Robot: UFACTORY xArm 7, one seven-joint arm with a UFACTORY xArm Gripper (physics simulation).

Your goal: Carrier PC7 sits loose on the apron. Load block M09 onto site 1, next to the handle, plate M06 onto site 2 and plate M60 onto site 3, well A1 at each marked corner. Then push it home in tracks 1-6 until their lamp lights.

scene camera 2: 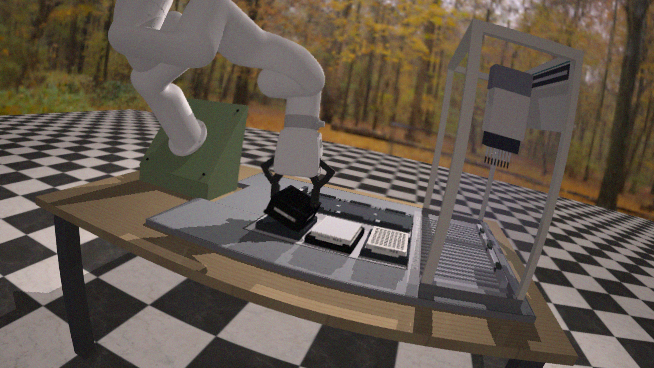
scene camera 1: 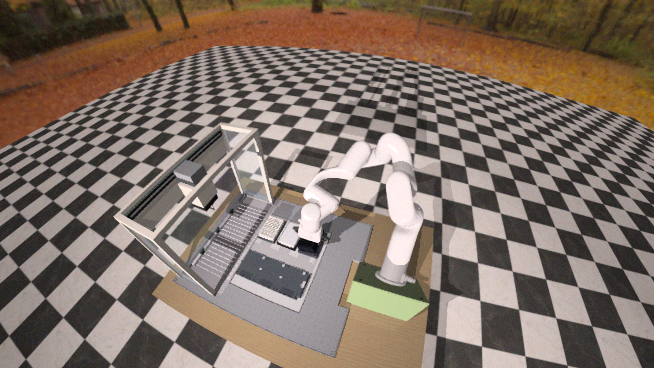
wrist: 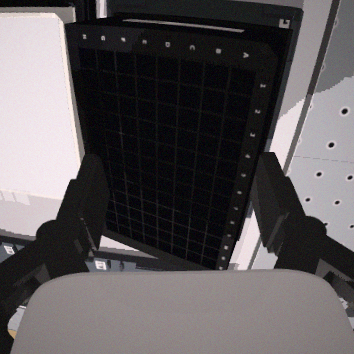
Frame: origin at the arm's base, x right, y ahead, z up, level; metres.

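Where they show: gripper, fingertip midpoint: (scene camera 2: 294,204) (scene camera 1: 310,239) (wrist: 179,172); arm's base, origin of the base link: (scene camera 2: 187,138) (scene camera 1: 390,279).
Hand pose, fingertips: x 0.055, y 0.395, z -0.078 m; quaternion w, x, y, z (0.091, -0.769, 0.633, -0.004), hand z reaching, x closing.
Observation:
Each offset is from my fingertips to the top centre of the thing. "pt": to the spot under its first point.
My gripper (scene camera 1: 311,242) (scene camera 2: 295,201) (wrist: 179,172) straddles the black block M09 @(dx +0.008, dy +0.005, dz +0.029 m) (scene camera 1: 307,247) (scene camera 2: 293,209) (wrist: 168,123) across its short sides, and the fingers rest against its edges. The block is tilted, with one end raised above its dark nest @(pt dx +0.072, dy -0.016, dz -0.037 m) (scene camera 2: 269,225). Its row letters and column numbers show in the wrist view. A white flat-topped plate @(dx -0.004, dy +0.107, dz -0.022 m) (scene camera 1: 288,236) (scene camera 2: 336,228) (wrist: 35,105) and a white well plate @(dx -0.023, dy +0.218, dz -0.022 m) (scene camera 1: 271,227) (scene camera 2: 387,240) sit in the neighbouring nests. The dark carrier PC7 @(dx -0.220, dy +0.078, dz -0.018 m) (scene camera 1: 274,274) (scene camera 2: 366,211) lies loose on the grey apron, and its sites are bare.
The ribbed deck tracks (scene camera 1: 228,233) (scene camera 2: 457,261) lie inside a tall open frame (scene camera 1: 260,160) (scene camera 2: 457,182) with a pipetting head (scene camera 1: 192,174) (scene camera 2: 503,114) hanging above. The arm's green base (scene camera 1: 388,297) (scene camera 2: 201,150) stands at the table's corner.

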